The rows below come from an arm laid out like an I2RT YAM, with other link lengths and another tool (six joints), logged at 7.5 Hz.
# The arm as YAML. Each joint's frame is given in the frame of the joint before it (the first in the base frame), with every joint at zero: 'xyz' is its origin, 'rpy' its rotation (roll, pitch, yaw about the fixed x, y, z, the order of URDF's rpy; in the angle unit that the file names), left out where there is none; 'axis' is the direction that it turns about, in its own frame. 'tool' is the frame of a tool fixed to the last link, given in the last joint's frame.
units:
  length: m
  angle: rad
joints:
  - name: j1
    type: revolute
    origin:
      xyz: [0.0, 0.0, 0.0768]
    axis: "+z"
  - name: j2
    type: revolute
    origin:
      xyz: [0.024, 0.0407, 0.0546]
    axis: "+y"
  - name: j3
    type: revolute
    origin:
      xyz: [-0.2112, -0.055, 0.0]
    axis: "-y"
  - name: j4
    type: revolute
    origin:
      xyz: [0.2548, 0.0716, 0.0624]
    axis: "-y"
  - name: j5
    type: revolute
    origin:
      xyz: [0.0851, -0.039, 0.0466]
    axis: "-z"
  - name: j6
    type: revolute
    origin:
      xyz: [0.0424, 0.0, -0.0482]
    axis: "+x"
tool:
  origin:
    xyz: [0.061, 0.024, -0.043]
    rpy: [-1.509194, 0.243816, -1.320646]
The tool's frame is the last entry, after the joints.
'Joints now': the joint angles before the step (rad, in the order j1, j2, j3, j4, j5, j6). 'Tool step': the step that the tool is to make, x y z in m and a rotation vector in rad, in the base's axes. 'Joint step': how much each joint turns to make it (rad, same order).
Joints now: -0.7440, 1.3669, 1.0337, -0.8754, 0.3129, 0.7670
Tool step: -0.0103, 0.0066, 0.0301, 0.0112, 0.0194, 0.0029
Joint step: -0.0063, -0.0447, 0.0826, -0.1458, 0.0015, -0.0109
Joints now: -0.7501, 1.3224, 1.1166, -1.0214, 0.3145, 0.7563
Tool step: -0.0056, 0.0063, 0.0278, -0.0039, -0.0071, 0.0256
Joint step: -0.0002, -0.0369, 0.0749, -0.0965, -0.0107, -0.0247
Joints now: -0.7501, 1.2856, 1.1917, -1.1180, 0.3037, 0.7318
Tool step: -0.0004, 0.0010, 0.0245, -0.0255, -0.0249, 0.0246
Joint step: 0.0000, -0.0171, 0.0735, -0.0478, -0.0076, -0.0246
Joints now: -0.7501, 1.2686, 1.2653, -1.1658, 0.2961, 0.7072
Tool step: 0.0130, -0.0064, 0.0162, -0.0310, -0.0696, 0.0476
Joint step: -0.0001, 0.0151, 0.0535, 0.0428, -0.0428, -0.0338
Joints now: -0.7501, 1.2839, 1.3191, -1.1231, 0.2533, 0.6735
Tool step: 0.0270, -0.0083, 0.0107, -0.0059, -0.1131, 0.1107
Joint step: 0.0015, 0.0554, 0.0494, 0.1042, -0.1181, -0.0583
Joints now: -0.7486, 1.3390, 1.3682, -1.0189, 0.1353, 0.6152
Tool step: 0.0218, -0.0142, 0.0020, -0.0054, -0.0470, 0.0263
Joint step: 0.0016, 0.0885, 0.0655, 0.0617, -0.0371, -0.0046
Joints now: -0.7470, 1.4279, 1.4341, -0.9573, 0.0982, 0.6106
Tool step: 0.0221, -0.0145, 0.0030, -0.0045, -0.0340, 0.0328
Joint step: 0.0029, 0.1042, 0.0948, 0.0385, -0.0336, -0.0124
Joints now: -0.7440, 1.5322, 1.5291, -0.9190, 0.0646, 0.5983
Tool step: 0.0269, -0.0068, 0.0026, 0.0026, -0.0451, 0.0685
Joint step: 0.0199, 0.1042, 0.0982, 0.0385, -0.0553, -0.0184
